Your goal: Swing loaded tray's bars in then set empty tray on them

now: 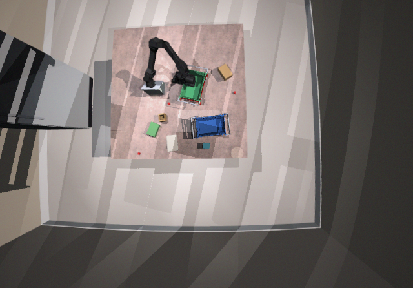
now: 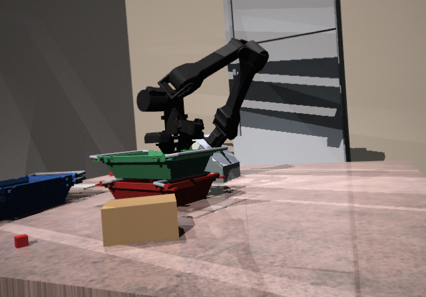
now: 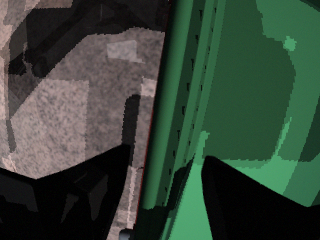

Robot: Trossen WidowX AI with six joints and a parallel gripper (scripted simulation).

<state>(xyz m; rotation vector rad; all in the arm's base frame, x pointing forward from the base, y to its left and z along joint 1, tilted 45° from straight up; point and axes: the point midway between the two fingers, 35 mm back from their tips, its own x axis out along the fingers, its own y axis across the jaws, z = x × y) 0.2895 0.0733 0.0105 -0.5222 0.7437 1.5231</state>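
My gripper tip is 7 cm short of the green tray, 3 cm below it and 1 cm to the left of it. Also, from my gripper tip: white card 53 cm to the right, 8 cm below, 7 cm behind; then green block 43 cm to the right, 26 cm behind, 6 cm below; then small tan box 31 cm to the right, 18 cm behind, 6 cm below.
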